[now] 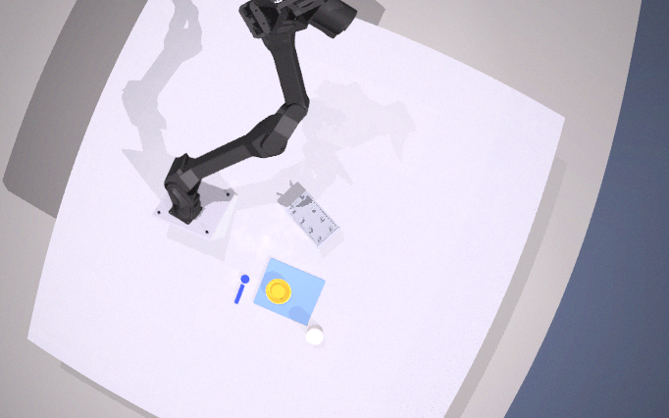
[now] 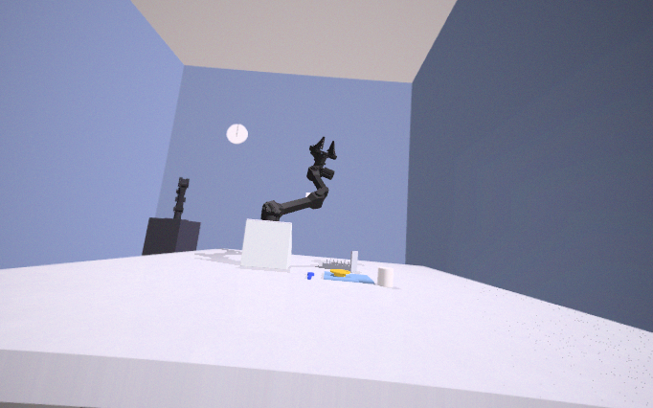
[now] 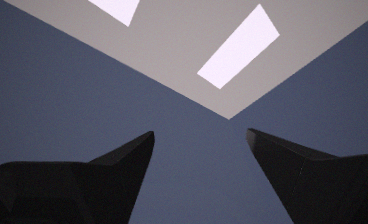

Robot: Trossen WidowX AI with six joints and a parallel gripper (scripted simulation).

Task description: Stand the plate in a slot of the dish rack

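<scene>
Now: gripper tip 12 cm short of the yellow plate, 48 cm to the left of it and 67 cm above it. From my gripper tip the other things lie so: blue spoon (3 cm ahead, 52 cm to the right, 68 cm below); grey dish rack (12 cm ahead, 28 cm to the right, 66 cm below); light blue mat (15 cm ahead, 47 cm to the right, 68 cm below).
</scene>
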